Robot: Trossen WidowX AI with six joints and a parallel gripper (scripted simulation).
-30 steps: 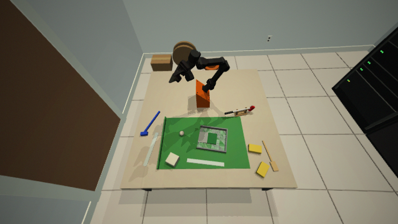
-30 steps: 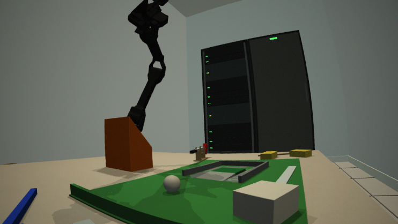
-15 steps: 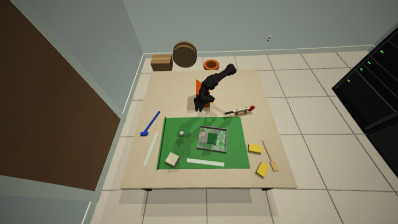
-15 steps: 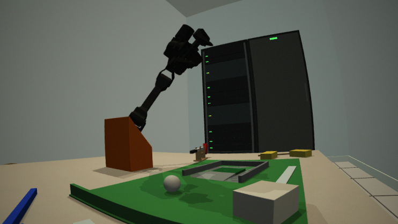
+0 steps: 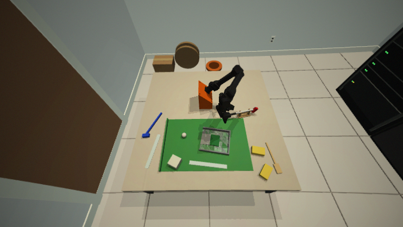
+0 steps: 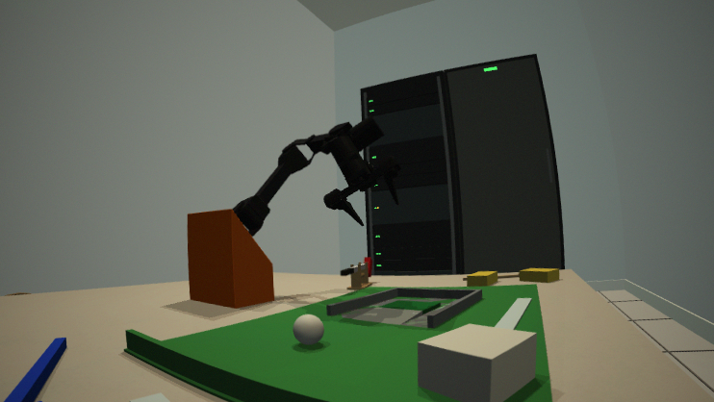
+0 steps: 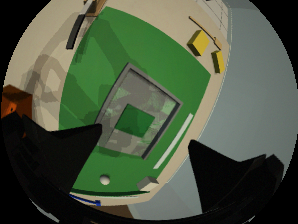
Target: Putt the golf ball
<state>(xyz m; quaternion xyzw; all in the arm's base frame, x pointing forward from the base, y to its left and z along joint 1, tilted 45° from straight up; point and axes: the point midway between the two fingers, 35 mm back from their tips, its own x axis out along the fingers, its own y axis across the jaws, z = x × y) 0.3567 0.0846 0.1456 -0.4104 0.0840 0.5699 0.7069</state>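
Right now the wooden stand is 210 mm behind my gripper tip, 210 mm to the left of it and 160 mm below it. The rest, counted from my gripper tip: blue putter (10 mm ahead, 640 mm to the right, 180 mm below); white golf ball (80 mm ahead, 320 mm to the right, 170 mm below); white cube (320 mm ahead, 350 mm to the right, 170 mm below).
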